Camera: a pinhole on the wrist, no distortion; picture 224 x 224 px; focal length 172.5 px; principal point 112.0 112.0 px. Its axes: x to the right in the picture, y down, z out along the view. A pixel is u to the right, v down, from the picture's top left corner.
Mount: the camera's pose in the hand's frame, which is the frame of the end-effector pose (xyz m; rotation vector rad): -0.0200 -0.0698 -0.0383 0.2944 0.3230 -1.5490
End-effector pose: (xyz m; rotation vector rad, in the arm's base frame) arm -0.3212 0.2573 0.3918 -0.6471 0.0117 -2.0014
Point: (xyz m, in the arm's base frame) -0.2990 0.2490 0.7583
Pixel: 45 200
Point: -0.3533 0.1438 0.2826
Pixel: behind the camera
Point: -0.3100 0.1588 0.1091
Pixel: behind the camera
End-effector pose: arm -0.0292 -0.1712 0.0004 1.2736 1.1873 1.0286
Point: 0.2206 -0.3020 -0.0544
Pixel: 22 63
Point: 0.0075 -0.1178 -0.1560
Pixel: outside the picture
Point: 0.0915 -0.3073 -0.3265
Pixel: 211 62
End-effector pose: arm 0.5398 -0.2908 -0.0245 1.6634 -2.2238 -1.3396
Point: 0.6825 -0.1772 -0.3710
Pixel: 188 118
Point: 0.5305 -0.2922 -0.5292
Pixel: 151 205
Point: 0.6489 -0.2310 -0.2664
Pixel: 183 132
